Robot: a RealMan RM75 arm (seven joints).
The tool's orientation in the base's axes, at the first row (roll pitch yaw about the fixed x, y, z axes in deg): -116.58 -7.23 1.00
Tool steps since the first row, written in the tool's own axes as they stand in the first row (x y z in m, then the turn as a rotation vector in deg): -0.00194 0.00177 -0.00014 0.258 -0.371 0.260; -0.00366 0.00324 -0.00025 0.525 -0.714 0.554; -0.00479 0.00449 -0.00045 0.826 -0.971 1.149; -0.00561 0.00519 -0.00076 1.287 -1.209 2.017; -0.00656 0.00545 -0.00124 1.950 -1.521 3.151; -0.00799 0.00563 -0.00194 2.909 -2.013 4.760; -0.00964 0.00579 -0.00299 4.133 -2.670 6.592; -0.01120 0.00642 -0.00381 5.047 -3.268 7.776; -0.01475 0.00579 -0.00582 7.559 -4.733 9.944; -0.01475 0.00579 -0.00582 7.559 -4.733 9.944; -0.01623 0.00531 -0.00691 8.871 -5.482 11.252; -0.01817 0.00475 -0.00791 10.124 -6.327 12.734
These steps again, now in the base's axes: -0.00172 -0.00095 -0.00175 0.222 0.402 0.246; -0.00325 -0.00173 -0.00322 0.457 0.823 0.454; -0.00423 -0.00249 -0.00439 0.749 1.475 0.455; -0.00497 -0.00309 -0.00497 1.213 2.366 0.339; -0.00590 -0.00365 -0.00511 1.879 3.532 0.196; -0.00733 -0.00438 -0.00514 2.837 5.208 0.039; -0.00899 -0.00542 -0.00502 4.046 7.162 -0.037; -0.01049 -0.00646 -0.00541 4.929 8.504 0.083; -0.01417 -0.00804 -0.00441 7.333 11.140 0.736; -0.01417 -0.00804 -0.00441 7.333 11.140 0.736; -0.01574 -0.00883 -0.00369 8.597 12.668 0.985; -0.01777 -0.00951 -0.00299 9.799 14.392 1.235
